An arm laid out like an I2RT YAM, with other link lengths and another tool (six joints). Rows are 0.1 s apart.
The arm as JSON. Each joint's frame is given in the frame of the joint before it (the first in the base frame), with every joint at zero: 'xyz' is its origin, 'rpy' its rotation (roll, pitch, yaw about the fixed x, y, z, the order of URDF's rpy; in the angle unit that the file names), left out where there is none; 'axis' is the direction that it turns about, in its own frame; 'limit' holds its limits. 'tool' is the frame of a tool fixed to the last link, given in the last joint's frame.
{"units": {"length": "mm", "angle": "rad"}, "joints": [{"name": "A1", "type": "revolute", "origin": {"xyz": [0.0, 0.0, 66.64]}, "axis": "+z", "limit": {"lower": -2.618, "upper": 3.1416}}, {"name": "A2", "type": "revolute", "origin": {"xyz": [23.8, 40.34, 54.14], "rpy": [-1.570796, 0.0, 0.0]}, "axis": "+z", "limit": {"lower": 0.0, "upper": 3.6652}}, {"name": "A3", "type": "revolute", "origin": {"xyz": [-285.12, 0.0, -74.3], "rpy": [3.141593, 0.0, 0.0]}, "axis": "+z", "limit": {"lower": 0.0, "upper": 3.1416}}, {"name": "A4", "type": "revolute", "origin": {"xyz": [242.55, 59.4, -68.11]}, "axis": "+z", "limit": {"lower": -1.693, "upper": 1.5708}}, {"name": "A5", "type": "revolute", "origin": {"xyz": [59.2, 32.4, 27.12], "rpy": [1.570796, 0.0, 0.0]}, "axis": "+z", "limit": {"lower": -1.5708, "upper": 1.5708}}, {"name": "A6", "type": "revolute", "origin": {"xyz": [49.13, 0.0, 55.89], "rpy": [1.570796, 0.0, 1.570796]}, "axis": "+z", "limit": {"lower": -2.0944, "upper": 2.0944}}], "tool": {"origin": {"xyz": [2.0, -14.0, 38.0], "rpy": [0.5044, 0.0, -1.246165]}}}
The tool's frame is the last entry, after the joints.
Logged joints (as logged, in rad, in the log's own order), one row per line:
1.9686 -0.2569 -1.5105 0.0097 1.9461 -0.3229
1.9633 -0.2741 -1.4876 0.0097 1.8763 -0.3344
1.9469 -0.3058 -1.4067 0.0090 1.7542 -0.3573
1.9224 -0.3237 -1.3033 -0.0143 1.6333 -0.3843
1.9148 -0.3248 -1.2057 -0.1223 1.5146 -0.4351
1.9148 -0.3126 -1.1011 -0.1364 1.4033 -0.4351
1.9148 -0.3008 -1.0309 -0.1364 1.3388 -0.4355
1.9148 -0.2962 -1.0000 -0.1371 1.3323 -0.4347
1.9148 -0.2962 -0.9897 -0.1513 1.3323 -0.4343
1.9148 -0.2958 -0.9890 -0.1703 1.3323 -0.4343
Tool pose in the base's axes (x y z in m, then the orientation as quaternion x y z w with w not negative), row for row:
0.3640 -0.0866 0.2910 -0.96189 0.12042 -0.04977 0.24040
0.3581 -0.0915 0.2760 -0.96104 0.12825 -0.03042 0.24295
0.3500 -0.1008 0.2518 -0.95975 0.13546 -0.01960 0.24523
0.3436 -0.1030 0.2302 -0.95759 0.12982 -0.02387 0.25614
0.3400 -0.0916 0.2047 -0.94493 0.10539 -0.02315 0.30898
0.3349 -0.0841 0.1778 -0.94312 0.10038 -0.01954 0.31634
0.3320 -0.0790 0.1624 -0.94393 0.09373 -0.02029 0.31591
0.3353 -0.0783 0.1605 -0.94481 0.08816 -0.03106 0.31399
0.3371 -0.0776 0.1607 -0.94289 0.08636 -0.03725 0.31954
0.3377 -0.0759 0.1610 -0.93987 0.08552 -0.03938 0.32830
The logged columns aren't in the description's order. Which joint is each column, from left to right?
Columns, left to right: A2, A1, A4, A5, A3, A6.
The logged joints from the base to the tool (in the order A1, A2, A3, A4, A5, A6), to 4 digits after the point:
-0.2569 1.9686 1.9461 -1.5105 0.0097 -0.3229
-0.2741 1.9633 1.8763 -1.4876 0.0097 -0.3344
-0.3058 1.9469 1.7542 -1.4067 0.0090 -0.3573
-0.3237 1.9224 1.6333 -1.3033 -0.0143 -0.3843
-0.3248 1.9148 1.5146 -1.2057 -0.1223 -0.4351
-0.3126 1.9148 1.4033 -1.1011 -0.1364 -0.4351
-0.3008 1.9148 1.3388 -1.0309 -0.1364 -0.4355
-0.2962 1.9148 1.3323 -1.0000 -0.1371 -0.4347
-0.2962 1.9148 1.3323 -0.9897 -0.1513 -0.4343
-0.2958 1.9148 1.3323 -0.9890 -0.1703 -0.4343

